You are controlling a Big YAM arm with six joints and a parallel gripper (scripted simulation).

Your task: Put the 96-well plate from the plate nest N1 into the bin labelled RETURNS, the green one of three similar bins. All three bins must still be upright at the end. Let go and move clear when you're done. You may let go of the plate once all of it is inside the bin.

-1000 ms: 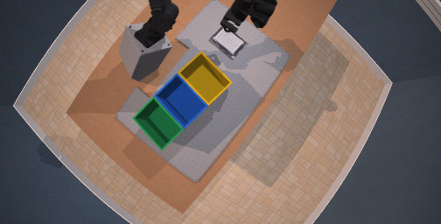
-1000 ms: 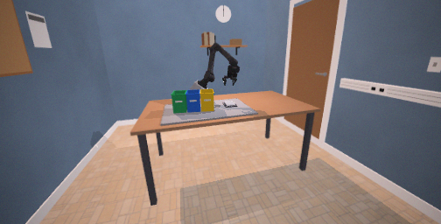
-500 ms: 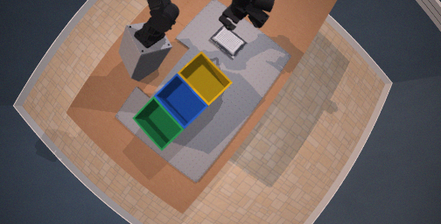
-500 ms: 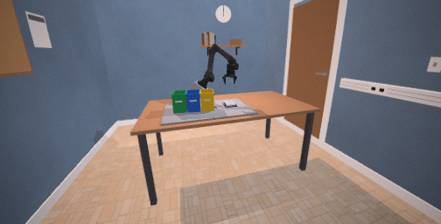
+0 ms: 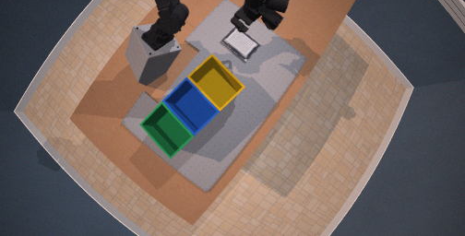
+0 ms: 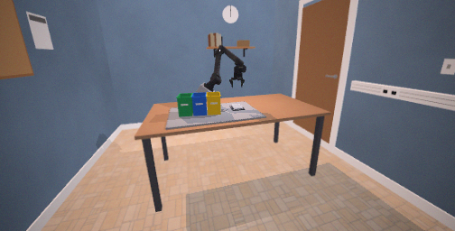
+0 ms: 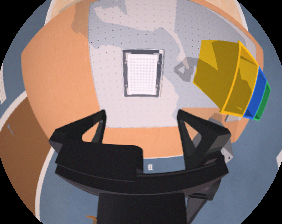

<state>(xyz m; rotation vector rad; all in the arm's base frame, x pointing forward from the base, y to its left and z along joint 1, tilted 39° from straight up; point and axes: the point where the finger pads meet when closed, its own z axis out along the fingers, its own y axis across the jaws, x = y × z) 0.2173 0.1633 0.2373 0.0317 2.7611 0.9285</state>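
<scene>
The white 96-well plate is 21 cm below my hand. Round my hand: yellow bin: 25 cm to the right, 14 cm below, 7 cm ahead; then dark plate nest: 22 cm below; then blue bin: 38 cm to the right, 14 cm below, 6 cm ahead.
</scene>
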